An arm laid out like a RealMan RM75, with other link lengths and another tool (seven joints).
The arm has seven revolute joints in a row. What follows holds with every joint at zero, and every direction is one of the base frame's.
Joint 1 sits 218.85 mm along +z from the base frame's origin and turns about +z.
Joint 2 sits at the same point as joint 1 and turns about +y.
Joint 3 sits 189.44 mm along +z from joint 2 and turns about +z.
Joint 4 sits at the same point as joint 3 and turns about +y.
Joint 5 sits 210.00 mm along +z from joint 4 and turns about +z.
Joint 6 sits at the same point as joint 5 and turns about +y.
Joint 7 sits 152.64 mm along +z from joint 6 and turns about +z.
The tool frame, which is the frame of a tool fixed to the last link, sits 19.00 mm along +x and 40.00 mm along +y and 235.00 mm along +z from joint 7; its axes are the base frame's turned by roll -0.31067, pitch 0.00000 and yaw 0.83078 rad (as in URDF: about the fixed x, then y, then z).
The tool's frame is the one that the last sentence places.
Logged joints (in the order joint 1, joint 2, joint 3, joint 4, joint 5, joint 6, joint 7), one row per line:
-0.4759, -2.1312, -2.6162, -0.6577, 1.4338, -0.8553, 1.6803
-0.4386, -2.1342, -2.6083, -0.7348, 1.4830, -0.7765, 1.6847
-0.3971, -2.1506, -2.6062, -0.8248, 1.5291, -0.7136, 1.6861
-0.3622, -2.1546, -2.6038, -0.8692, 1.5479, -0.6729, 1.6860
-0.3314, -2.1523, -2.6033, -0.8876, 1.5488, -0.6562, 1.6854
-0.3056, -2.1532, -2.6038, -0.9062, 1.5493, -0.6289, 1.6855
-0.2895, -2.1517, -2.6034, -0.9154, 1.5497, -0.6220, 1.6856
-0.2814, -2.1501, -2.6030, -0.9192, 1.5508, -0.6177, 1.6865
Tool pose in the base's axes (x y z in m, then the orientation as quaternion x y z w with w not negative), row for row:
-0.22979, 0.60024, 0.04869, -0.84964, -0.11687, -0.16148, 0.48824
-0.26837, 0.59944, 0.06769, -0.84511, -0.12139, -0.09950, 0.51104
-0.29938, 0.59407, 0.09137, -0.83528, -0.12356, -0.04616, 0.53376
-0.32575, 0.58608, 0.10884, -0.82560, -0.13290, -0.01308, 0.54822
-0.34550, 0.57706, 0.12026, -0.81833, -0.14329, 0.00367, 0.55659
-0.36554, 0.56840, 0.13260, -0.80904, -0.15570, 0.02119, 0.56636
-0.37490, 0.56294, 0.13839, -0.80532, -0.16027, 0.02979, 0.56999
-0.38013, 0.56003, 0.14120, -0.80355, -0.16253, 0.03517, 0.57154
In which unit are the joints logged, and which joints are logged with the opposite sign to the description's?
The joints are logged in radians. Opposite sign: none.
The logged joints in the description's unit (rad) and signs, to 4 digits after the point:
-0.4759, -2.1312, -2.6162, -0.6577, 1.4338, -0.8553, 1.6803
-0.4386, -2.1342, -2.6083, -0.7348, 1.4830, -0.7765, 1.6847
-0.3971, -2.1506, -2.6062, -0.8248, 1.5291, -0.7136, 1.6861
-0.3622, -2.1546, -2.6038, -0.8692, 1.5479, -0.6729, 1.6860
-0.3314, -2.1523, -2.6033, -0.8876, 1.5488, -0.6562, 1.6854
-0.3056, -2.1532, -2.6038, -0.9062, 1.5493, -0.6289, 1.6855
-0.2895, -2.1517, -2.6034, -0.9154, 1.5497, -0.6220, 1.6856
-0.2814, -2.1501, -2.6030, -0.9192, 1.5508, -0.6177, 1.6865

